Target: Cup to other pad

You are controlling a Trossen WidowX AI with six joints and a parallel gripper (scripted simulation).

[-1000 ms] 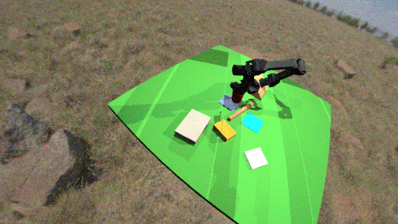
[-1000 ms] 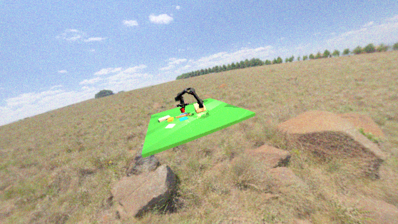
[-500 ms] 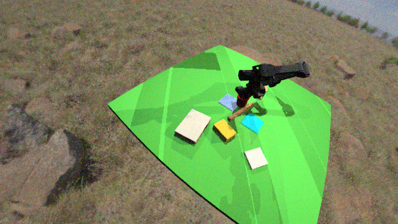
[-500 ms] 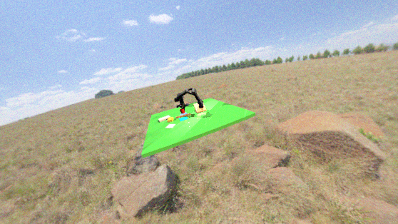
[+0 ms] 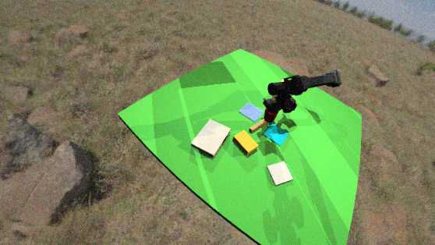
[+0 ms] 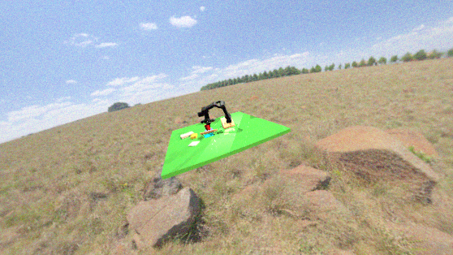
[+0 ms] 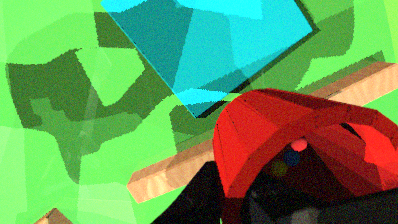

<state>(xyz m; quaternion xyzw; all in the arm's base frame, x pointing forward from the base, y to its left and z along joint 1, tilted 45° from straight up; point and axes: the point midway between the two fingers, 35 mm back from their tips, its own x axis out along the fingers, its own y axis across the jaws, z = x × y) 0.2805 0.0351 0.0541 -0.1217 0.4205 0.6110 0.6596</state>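
Now: gripper tip 90 mm above the bright cyan pad, 70 mm to the right of it and 40 mm short of it. Round my gripper tip: wooden stick 80 mm below, 30 mm to the right, 30 mm ahead; red cup 30 mm ahead, 20 mm to the right; pale blue pad 130 mm to the right, 90 mm below, 20 mm ahead.
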